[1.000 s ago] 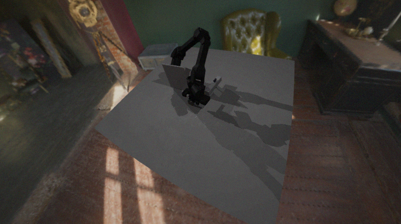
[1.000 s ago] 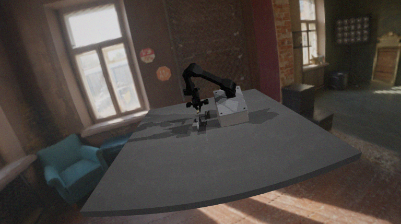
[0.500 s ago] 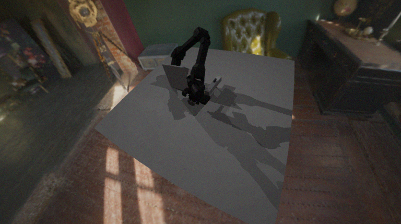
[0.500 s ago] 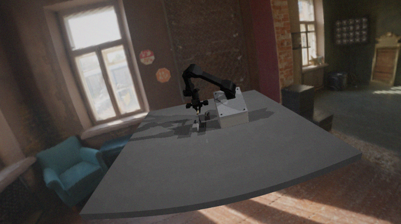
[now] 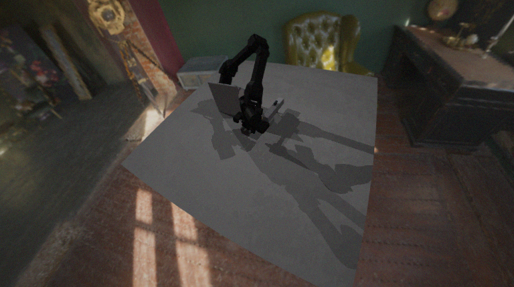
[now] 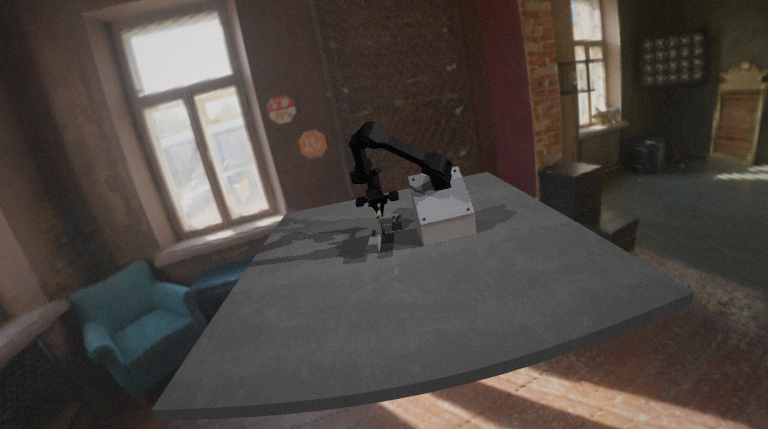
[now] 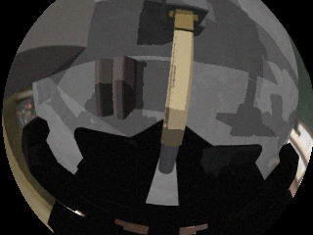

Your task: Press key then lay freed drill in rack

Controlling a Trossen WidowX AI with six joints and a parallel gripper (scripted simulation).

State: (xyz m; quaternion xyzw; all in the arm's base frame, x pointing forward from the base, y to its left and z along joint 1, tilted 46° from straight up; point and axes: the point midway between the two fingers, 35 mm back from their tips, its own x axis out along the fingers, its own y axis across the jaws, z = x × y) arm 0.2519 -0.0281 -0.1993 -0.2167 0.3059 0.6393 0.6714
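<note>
My gripper tip is now 1 cm short of the drill, 4 cm to the right of it and 3 cm below it. Round my gripper tip: light-grey slotted block (3 cm ahead, 19 cm to the left); then dark ribbed block (6 cm behind, 4 cm to the left, 3 cm below).
</note>
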